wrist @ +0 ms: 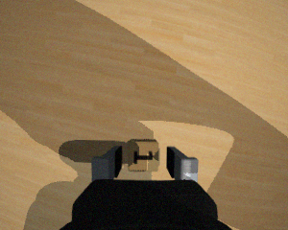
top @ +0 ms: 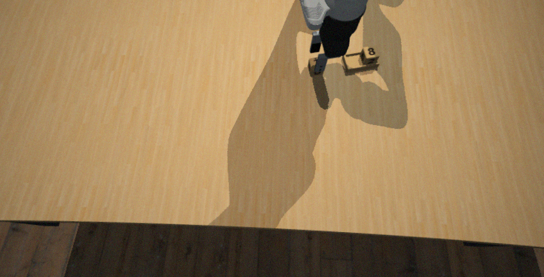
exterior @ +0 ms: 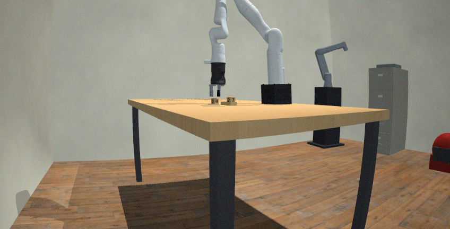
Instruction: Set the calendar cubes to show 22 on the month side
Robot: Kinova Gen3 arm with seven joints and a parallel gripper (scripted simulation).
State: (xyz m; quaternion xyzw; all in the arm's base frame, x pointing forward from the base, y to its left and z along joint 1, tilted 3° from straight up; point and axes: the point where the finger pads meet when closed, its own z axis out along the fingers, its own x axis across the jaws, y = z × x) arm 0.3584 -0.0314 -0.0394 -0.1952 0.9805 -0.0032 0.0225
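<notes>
Right now my hand is 120 mm to the right of the wooden number cube, 50 mm past it and 30 mm above it. Round my hand: wooden calendar tray (100 mm to the left, 50 mm below, 40 mm behind).
</notes>
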